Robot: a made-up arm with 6 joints.
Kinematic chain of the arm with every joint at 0, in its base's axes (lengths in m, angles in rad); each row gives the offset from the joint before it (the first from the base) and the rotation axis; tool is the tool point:
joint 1: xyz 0 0 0.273 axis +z
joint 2: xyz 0 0 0 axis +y
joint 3: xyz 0 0 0.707 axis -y
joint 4: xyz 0 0 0 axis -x
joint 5: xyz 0.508 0 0 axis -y
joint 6: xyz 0 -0.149 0 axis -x
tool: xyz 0 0 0
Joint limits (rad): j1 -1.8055..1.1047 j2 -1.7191..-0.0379 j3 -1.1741..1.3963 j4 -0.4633..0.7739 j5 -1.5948..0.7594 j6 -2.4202..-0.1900
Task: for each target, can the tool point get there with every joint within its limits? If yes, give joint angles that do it. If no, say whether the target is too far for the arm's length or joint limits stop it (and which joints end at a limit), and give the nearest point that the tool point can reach.
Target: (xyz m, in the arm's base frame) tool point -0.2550 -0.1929 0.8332
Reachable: yes | joints 0.1793 -1.2452 -0.4573 -0.2510 -0.5960 -0.6271
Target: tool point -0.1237 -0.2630 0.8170
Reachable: yes | joints -1.4782 -0.3519 -0.5481 -0.1414 -0.4100 -0.7912
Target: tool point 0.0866 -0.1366 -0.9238
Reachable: no: joint limits stop it (at a limit: joint 1, joint 2, joint 3, joint 4) | nearest point 0.0156 -0.2656 0.3749 | short by 1.307 m
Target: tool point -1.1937 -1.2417 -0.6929
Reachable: no: too far | nearest point -0.8417 -0.8755 0.0777 | short by 0.923 m
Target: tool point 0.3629 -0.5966 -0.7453
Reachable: no: joint limits stop it (at a limit: joint 1, joint 2, joint 3, joint 4) | nearest point 0.0156 -0.2656 0.3749 | short by 1.219 m
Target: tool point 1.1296 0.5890 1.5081
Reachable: no: too far | nearest point 0.4120 0.2148 1.1796 | short by 0.873 m
